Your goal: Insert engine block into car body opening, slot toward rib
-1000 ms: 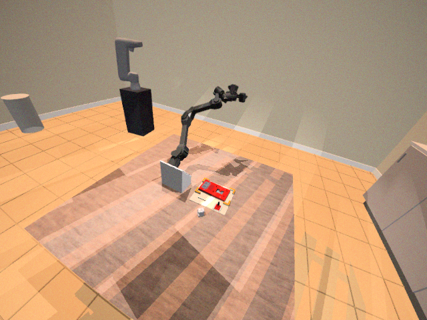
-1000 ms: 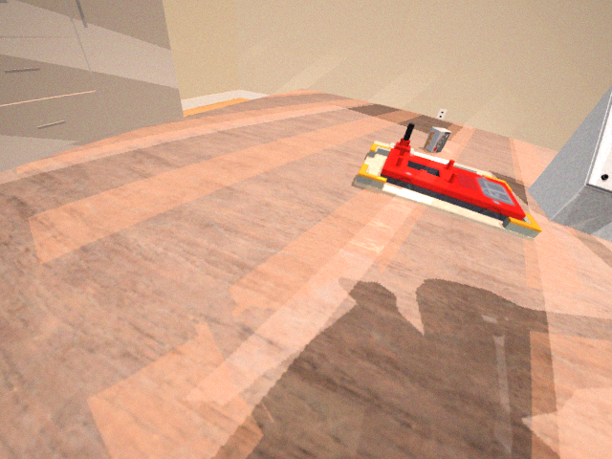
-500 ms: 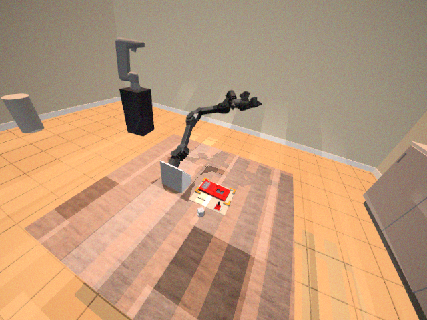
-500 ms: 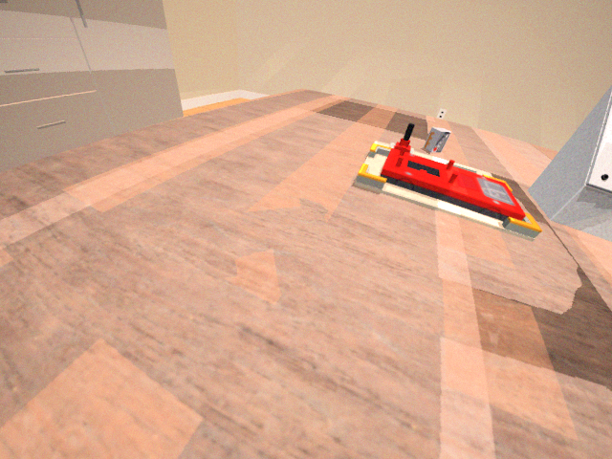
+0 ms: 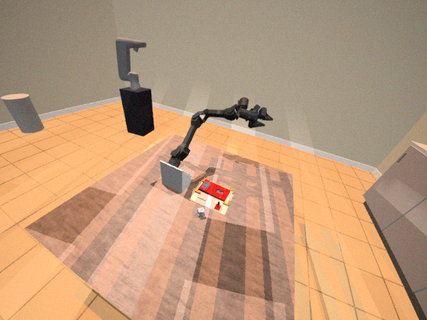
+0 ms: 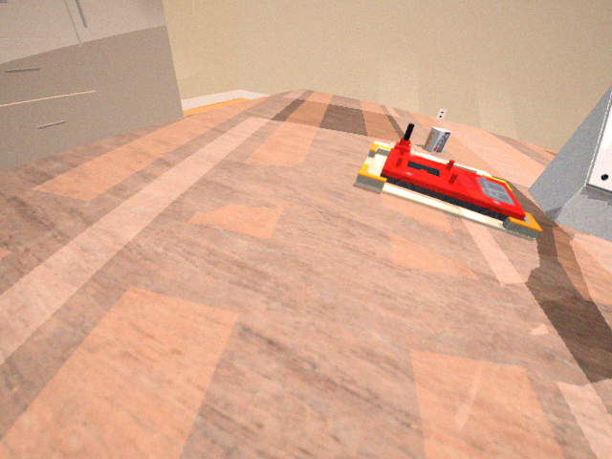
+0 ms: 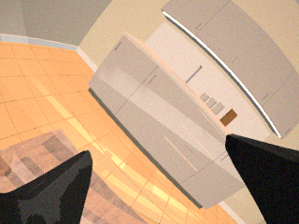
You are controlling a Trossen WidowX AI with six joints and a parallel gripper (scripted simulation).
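Right now my gripper tip is 47 cm above the engine block, 46 cm to the left of it and 25 cm past it.
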